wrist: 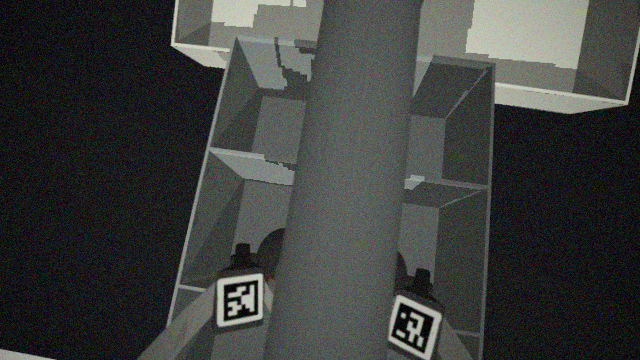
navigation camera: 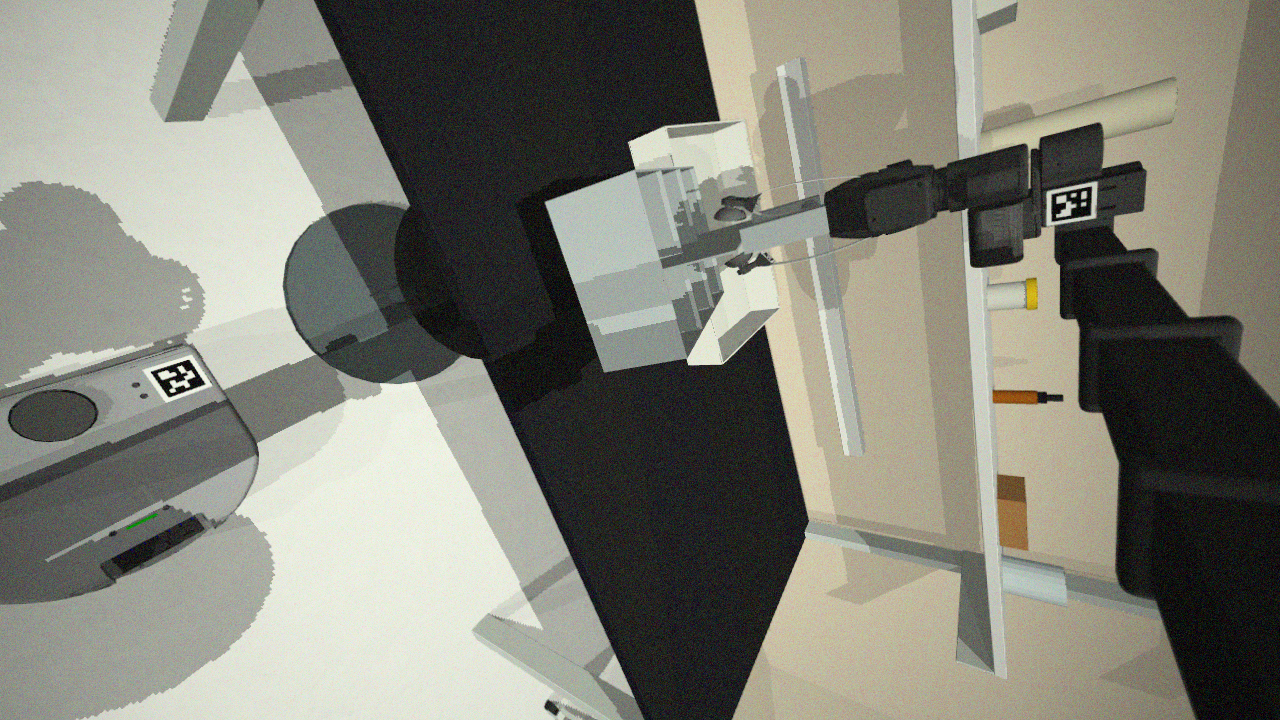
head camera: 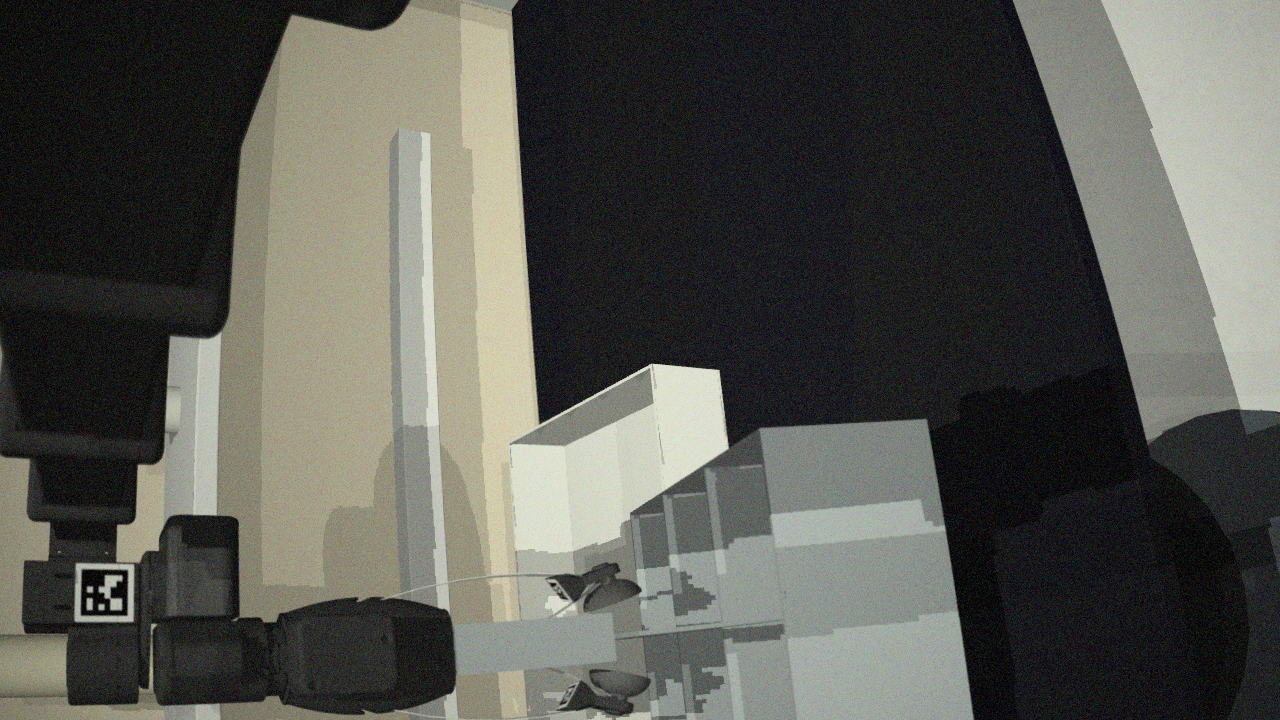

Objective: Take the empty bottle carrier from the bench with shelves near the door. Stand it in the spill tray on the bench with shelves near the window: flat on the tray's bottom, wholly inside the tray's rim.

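Places are measured from the robot's base along level axes (x ahead, y left, z up), in centimetres.
Pixels of known places: gripper, fingertip midpoint: [navigation camera: 720, 239] [head camera: 641, 636]; robot's base, link origin: [navigation camera: 58, 413].
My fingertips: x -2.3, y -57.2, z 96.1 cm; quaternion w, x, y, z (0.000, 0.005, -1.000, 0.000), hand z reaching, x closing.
For each thing: its top centre in the pictures, then the offset to it from my fingertips. "spot": a spot on its surface instead. Level surfaces: height alone.
- grey bottle carrier, top centre: [head camera: 429, 649] [navigation camera: 838, 213] dx -0.1, dy -1.1, dz +14.2 cm
- dark bench top, surface height: dz -19.9 cm
- shelf, surface height: dz +25.7 cm
- yellow-capped white bottle, surface spot: [navigation camera: 1009, 295] spot: dx -22.7, dy -34.2, dz +28.6 cm
- orange-handled tool, surface spot: [navigation camera: 1015, 396] spot: dx -42.7, dy -37.9, dz +29.0 cm
- orange box, surface spot: [navigation camera: 1011, 528] spot: dx -67.0, dy -31.5, dz +27.6 cm
- rail, surface spot: [head camera: 416, 358] [navigation camera: 835, 342] spot: dx -34.6, dy -47.4, dz -2.3 cm
The grey bottle carrier [head camera: 850, 483] [navigation camera: 613, 259] [wrist: 270, 122] hangs upright below my gripper [head camera: 615, 635] [navigation camera: 741, 234] [wrist: 331, 262]. The fingers are shut on its central handle [head camera: 537, 642] [navigation camera: 783, 228] [wrist: 355, 150], one on each side. Its compartments look empty where visible. The white spill tray [head camera: 689, 402] [navigation camera: 657, 147] [wrist: 565, 102] lies on the dark bench top, crosswise to the carrier. The carrier hides the tray's middle. Its far end reaches the tray in view, while much of it is on the robot's side of the tray. The gap below the carrier is hidden.
The dark bench top [head camera: 760, 179] [navigation camera: 626, 465] [wrist: 75, 150] lies below. A shelf [navigation camera: 987, 402] behind it bears a yellow-capped white bottle [navigation camera: 1009, 295], an orange-handled tool [navigation camera: 1015, 396] and an orange box [navigation camera: 1011, 528]. A rail [head camera: 416, 358] [navigation camera: 832, 331] runs below the shelf. A round dark seat [navigation camera: 349, 295] is at the bench front.
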